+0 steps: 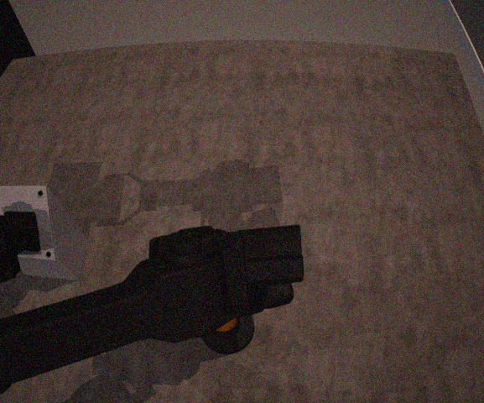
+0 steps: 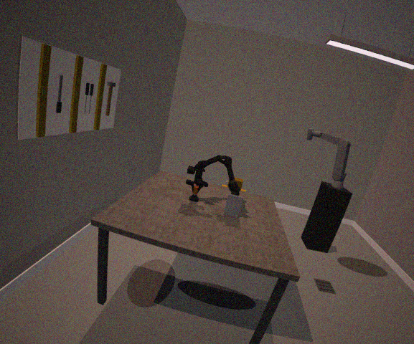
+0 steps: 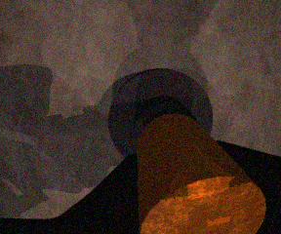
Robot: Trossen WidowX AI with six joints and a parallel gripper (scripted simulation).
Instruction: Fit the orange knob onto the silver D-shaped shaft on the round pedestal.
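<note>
Right now the orange knob is 3 cm above my gripper tip. The rest, counted from my gripper tip: D-shaft pedestal (4 cm below).
</note>
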